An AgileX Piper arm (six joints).
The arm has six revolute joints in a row. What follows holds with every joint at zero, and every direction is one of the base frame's.
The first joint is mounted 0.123 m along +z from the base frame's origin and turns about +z.
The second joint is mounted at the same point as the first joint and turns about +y.
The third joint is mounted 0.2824 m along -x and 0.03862 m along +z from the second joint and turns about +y.
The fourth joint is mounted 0.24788 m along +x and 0.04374 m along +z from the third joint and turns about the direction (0.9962, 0, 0.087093).
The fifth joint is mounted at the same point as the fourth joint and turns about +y.
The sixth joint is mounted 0.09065 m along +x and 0.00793 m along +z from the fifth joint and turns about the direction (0.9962, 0, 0.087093).
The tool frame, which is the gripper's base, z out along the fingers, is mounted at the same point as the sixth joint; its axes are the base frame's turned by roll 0, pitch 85.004 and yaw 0 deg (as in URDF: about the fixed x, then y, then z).
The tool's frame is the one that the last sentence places.
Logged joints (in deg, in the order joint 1, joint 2, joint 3, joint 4, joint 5, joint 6), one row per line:
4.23, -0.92, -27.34, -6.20, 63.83, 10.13
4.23, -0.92, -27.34, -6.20, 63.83, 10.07
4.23, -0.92, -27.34, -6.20, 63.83, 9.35
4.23, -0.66, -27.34, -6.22, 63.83, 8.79
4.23, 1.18, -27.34, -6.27, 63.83, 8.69
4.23, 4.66, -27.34, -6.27, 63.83, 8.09
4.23, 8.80, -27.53, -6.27, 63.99, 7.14
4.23, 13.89, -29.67, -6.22, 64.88, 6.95
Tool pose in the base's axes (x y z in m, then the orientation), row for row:
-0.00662, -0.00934, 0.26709, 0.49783, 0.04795, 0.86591, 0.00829
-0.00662, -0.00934, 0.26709, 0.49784, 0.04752, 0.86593, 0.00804
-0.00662, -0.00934, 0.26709, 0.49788, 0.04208, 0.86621, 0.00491
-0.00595, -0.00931, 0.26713, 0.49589, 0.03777, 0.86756, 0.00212
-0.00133, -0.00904, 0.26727, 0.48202, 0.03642, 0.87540, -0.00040
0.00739, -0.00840, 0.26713, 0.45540, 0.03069, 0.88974, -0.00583
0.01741, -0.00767, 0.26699, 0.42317, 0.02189, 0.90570, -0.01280
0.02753, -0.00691, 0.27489, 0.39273, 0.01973, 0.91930, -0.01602
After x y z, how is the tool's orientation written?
As a quaternion, w x y z.
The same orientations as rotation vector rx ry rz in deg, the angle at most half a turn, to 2 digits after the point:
6.65, 120.10, 1.15
6.59, 120.10, 1.12
5.84, 120.14, 0.68
5.24, 120.43, 0.29
5.09, 122.26, -0.06
4.34, 125.74, -0.82
3.14, 129.88, -1.84
2.87, 133.70, -2.33

